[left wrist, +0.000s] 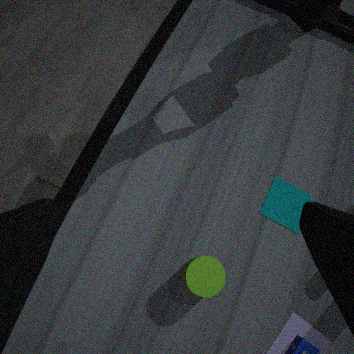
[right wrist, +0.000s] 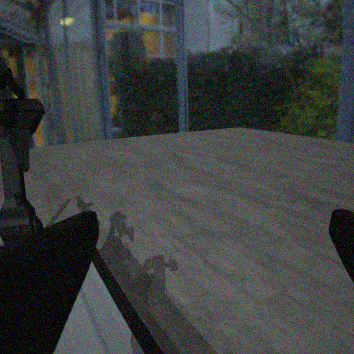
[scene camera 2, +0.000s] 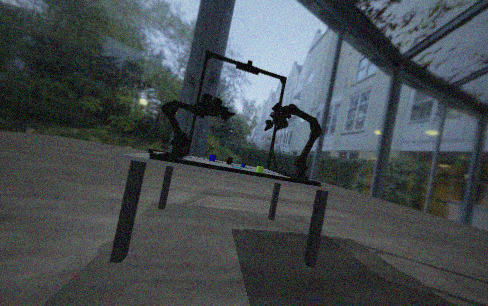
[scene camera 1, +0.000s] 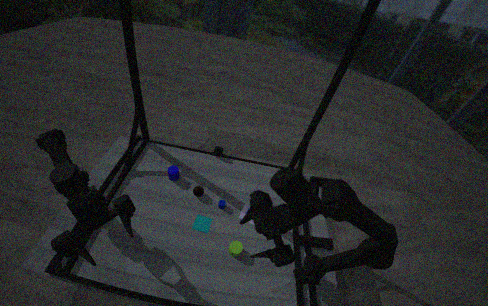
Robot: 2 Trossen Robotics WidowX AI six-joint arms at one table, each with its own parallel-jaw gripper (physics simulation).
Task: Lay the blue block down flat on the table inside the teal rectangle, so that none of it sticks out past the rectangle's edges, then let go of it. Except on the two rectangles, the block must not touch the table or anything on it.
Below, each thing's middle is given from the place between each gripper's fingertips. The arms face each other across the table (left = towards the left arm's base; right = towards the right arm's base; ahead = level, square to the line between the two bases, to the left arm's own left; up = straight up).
I see the green cylinder (left wrist: 204, 275) 70 mm behind my left hand and 280 mm below it. Also, from my left hand: teal rectangle (left wrist: 283, 203) (140 mm behind, 160 mm to the right, 310 mm below).
My right hand is 34 cm above the teal rectangle, 27 cm past it and 12 cm to the right of it. Round my right hand: green cylinder: 32 cm below, 28 cm to the left, 20 cm behind.
